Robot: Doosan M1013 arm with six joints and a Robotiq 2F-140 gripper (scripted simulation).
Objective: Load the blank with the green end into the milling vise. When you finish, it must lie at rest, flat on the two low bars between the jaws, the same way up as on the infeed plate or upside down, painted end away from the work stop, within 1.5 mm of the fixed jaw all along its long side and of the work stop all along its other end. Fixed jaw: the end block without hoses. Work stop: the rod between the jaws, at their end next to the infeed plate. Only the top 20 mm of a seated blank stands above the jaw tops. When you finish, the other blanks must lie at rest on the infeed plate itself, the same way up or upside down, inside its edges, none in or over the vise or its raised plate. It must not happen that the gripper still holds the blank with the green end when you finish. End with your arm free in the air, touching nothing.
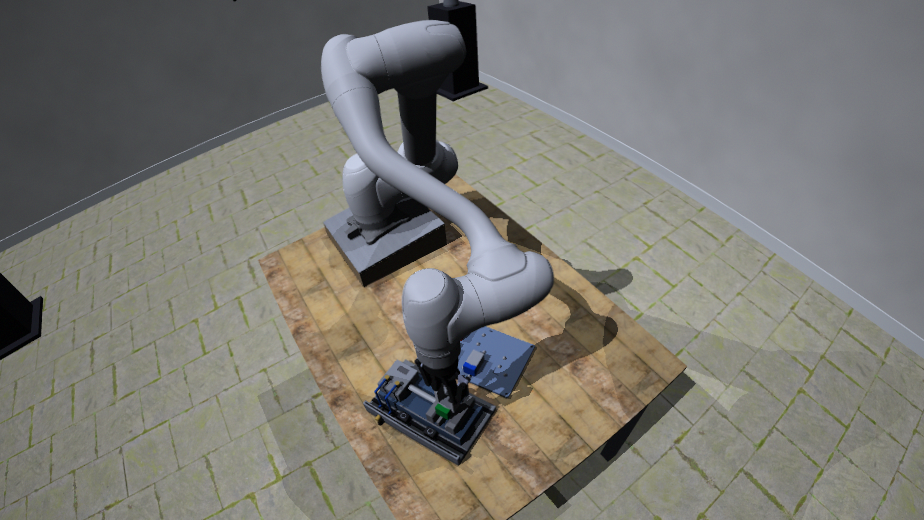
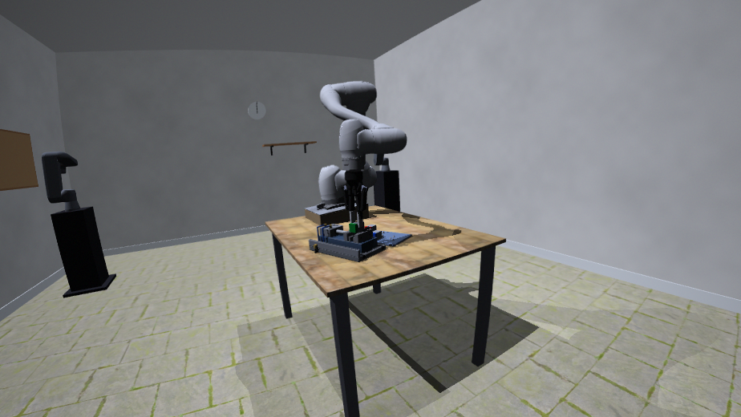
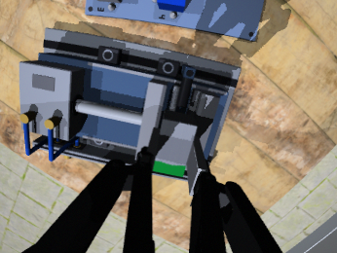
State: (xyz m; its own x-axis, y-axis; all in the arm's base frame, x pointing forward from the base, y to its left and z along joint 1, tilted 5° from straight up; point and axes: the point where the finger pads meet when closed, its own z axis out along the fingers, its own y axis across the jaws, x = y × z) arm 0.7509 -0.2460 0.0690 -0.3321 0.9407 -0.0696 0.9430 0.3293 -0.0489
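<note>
The work stop rod lies 20 mm behind my hand, 50 mm to the left of it and 60 mm below it. From my hand the other things lie so: blue-ended blank: 100 mm behind, 160 mm to the left, 120 mm below; hose block: 160 mm behind, 50 mm to the right, 70 mm below; moving jaw: 30 mm behind, 70 mm below.
</note>
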